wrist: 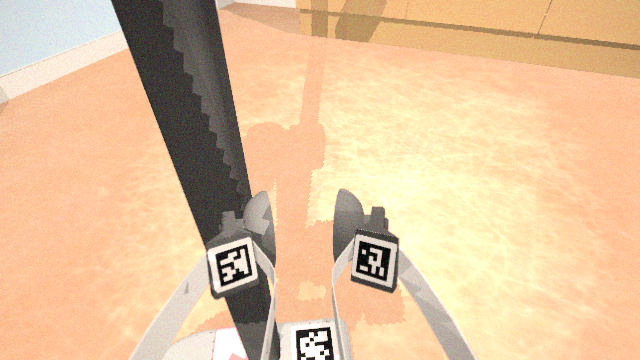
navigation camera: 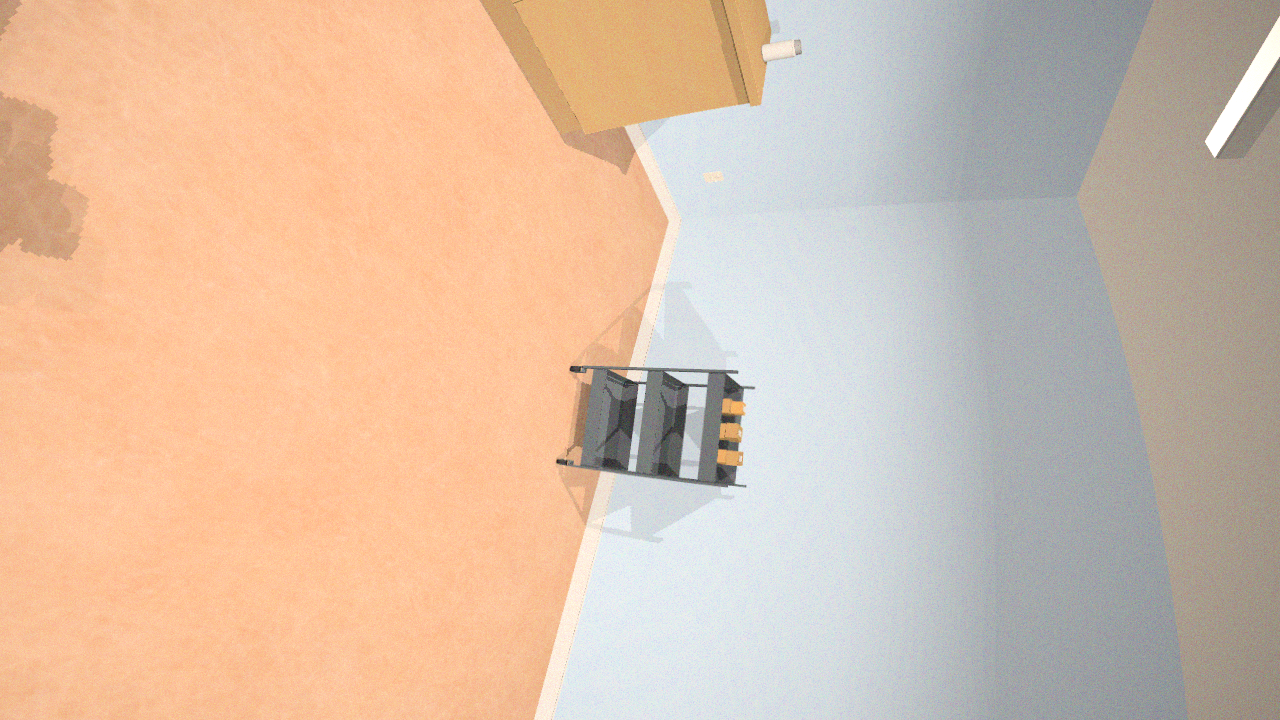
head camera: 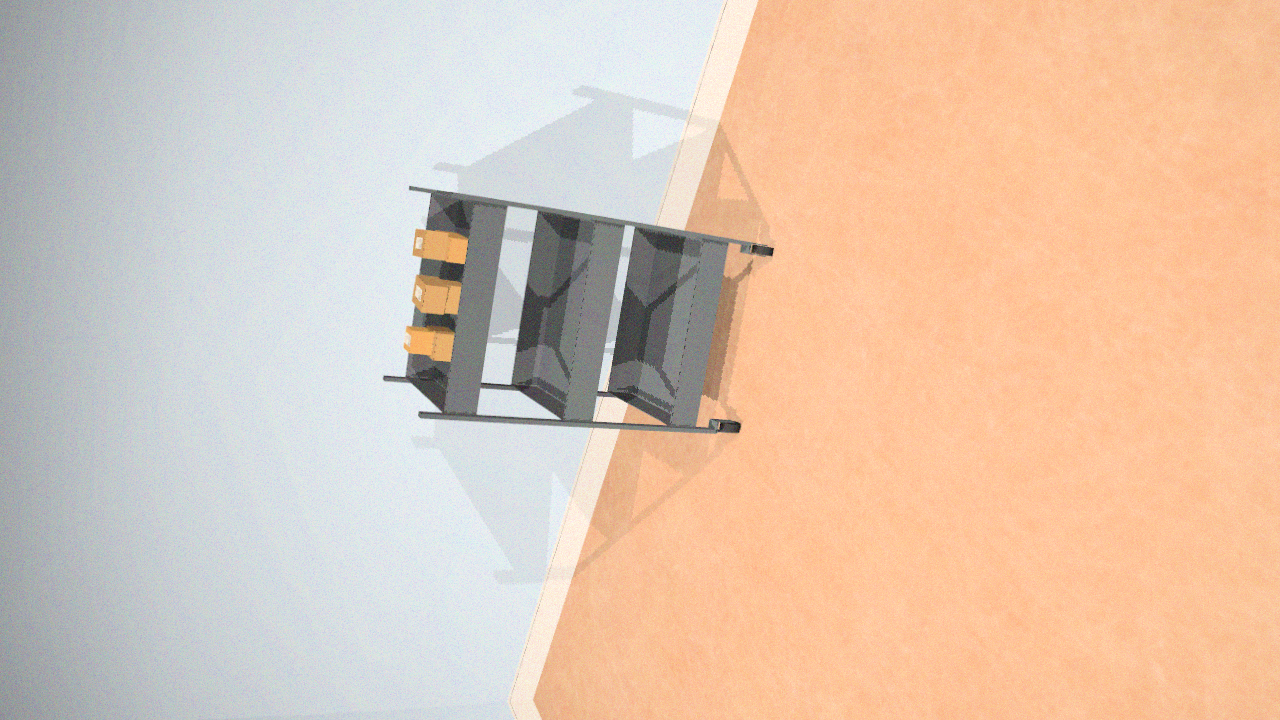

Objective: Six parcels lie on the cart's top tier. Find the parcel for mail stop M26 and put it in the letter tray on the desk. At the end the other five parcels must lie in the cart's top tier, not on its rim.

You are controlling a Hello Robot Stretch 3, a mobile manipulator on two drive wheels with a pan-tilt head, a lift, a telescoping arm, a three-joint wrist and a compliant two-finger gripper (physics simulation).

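Places are measured from the robot's base along level axes (x ahead, y left, z up), in millimetres.
Where they show: gripper, fingertip midpoint: (wrist: 304,215).
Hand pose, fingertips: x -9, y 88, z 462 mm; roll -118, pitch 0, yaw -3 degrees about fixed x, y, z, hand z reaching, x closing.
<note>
After its pixels a point has its place.
A grey three-tier cart (head camera: 474,308) @(x 1846, y -110, z 697 mm) (navigation camera: 713,429) @(x 1844, y -116, z 704 mm) stands near the wall, sideways in the turned head and navigation views. Three orange-brown parcels show in its top tier: one (head camera: 440,246) @(x 2019, y -245, z 729 mm) (navigation camera: 729,458) @(x 2018, y -248, z 728 mm), a middle one (head camera: 436,297) @(x 1990, y -133, z 735 mm) (navigation camera: 730,432) @(x 1989, y -136, z 734 mm) and another (head camera: 431,343) @(x 2064, y -36, z 716 mm) (navigation camera: 733,408) @(x 2063, y -40, z 723 mm). They have small white marks, too small to read; the other parcels cannot be made out. My gripper (wrist: 304,215) @(x -9, y 88, z 462 mm) is open and empty above the floor in the wrist view, with the cart outside that view. The desk and letter tray do not show.
A tan wooden cabinet (navigation camera: 635,62) @(x 1435, y 1217, z 498 mm) (wrist: 475,25) @(x 886, y 1489, z 159 mm) stands against the wall, with a white cylinder (navigation camera: 780,50) @(x 1684, y 1329, z 984 mm) on top. A black post (wrist: 185,110) runs beside my gripper. A ceiling light (navigation camera: 1248,89) @(x 1186, y 711, z 2078 mm) shows at the upper right of the navigation view.
</note>
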